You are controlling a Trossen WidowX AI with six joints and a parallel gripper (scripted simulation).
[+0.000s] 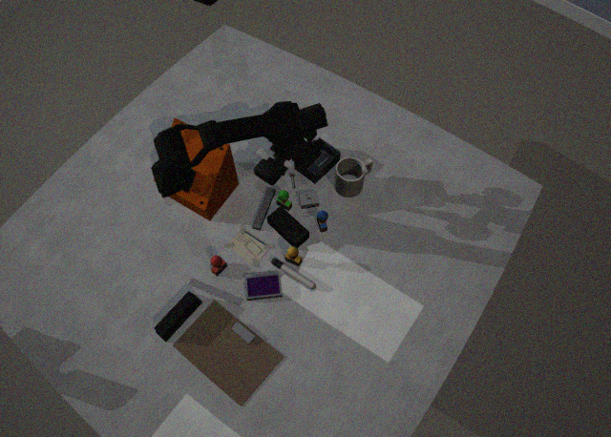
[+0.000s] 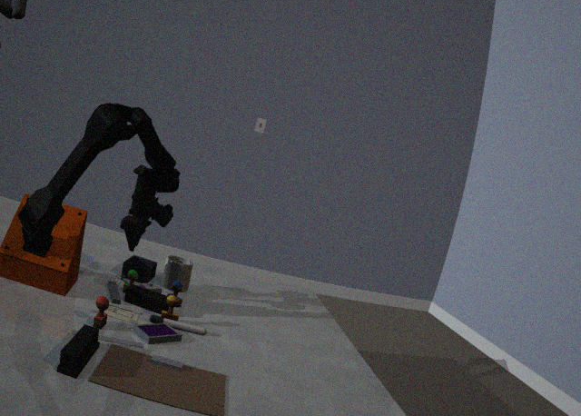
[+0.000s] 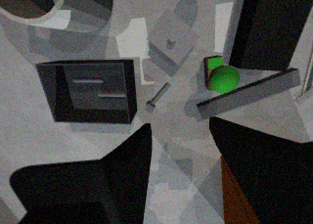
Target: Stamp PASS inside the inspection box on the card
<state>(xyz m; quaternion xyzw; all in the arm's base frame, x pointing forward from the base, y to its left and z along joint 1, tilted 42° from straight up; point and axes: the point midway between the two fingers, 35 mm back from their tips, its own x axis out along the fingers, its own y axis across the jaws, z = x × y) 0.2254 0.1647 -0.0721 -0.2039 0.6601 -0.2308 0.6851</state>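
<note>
The green-knobbed stamp lies 2 cm ahead of my gripper tip, 5 cm to the right of it and 9 cm below it. Also, from my gripper tip: tray: 2 cm ahead, 11 cm to the left, 10 cm below; grey plate: 7 cm ahead, 9 cm below; grey bar: 2 cm behind, 9 cm to the right, 10 cm below.
</note>
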